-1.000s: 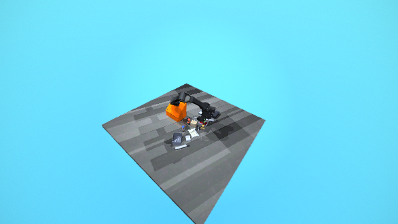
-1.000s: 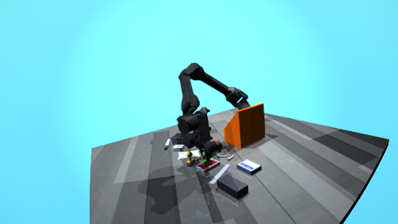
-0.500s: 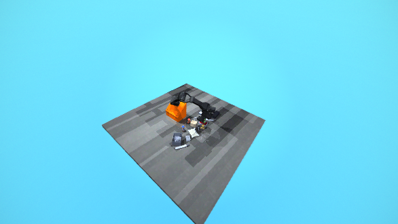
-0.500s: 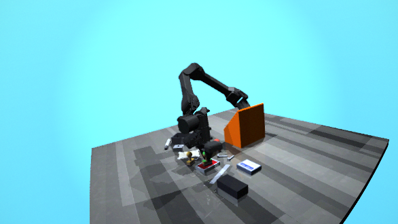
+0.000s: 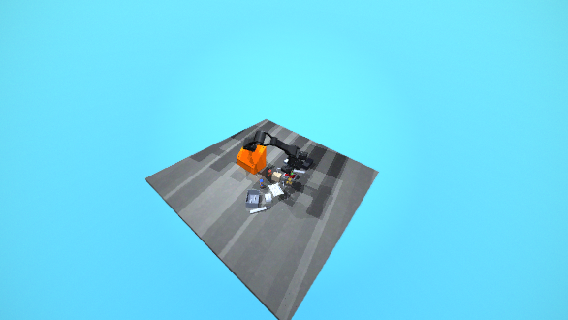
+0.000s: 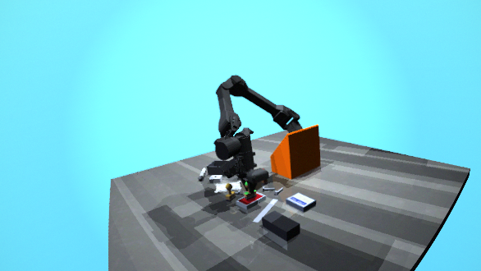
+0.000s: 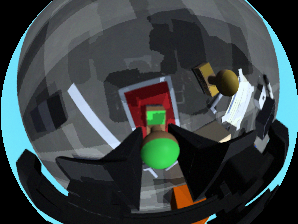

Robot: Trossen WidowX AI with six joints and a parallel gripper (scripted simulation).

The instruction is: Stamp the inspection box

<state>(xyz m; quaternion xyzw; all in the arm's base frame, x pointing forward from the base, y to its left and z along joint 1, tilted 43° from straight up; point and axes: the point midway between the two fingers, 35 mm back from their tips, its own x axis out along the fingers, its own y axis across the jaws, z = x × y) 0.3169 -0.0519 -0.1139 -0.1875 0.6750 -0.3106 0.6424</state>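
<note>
The red ink pad is 4 cm below my gripper tip. From my gripper tip the other things lie so: green-knobbed PASS stamp (right at my gripper tip); then grey strip (8 cm to the left, 4 cm below); then yellow-brown knobbed stamp (8 cm to the right, 3 cm ahead, 2 cm below).
</note>
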